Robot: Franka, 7 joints.
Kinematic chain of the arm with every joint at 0, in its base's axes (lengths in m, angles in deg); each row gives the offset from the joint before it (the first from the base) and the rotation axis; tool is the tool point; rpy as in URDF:
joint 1: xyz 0 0 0.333 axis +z
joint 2: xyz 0 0 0 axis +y
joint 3: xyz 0 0 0.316 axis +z
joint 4: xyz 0.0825 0 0 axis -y
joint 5: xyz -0.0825 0 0.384 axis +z
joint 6: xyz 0 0 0 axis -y
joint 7: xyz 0.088 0 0 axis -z
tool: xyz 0 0 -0.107 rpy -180 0 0
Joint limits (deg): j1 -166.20..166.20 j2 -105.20..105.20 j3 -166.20..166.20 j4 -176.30..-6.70 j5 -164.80..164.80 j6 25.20..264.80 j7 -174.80..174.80
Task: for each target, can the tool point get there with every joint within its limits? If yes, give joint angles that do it. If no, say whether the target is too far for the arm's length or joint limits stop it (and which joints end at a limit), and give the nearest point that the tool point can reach.
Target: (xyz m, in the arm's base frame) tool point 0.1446 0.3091 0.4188
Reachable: yes | joints -31.36 41.60 126.80 -148.91 98.37 240.20 133.35
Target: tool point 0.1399 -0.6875 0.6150
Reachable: yes | joints -69.74 43.70 -16.50 -27.56 -6.90 73.10 90.65
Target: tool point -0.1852 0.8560 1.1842
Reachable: no: too far | nearest point -0.1301 0.6013 0.9309 | short by 0.363 m
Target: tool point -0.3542 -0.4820 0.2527
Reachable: yes | joints 118.92 -56.34 112.74 -125.37 13.88 178.03 28.01
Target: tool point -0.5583 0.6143 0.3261
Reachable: yes | joints -64.92 -82.49 -128.41 -25.96 60.39 107.45 -81.43
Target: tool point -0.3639 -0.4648 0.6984
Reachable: yes | joints -91.75 20.75 -33.77 -84.74 -123.61 53.15 -142.80
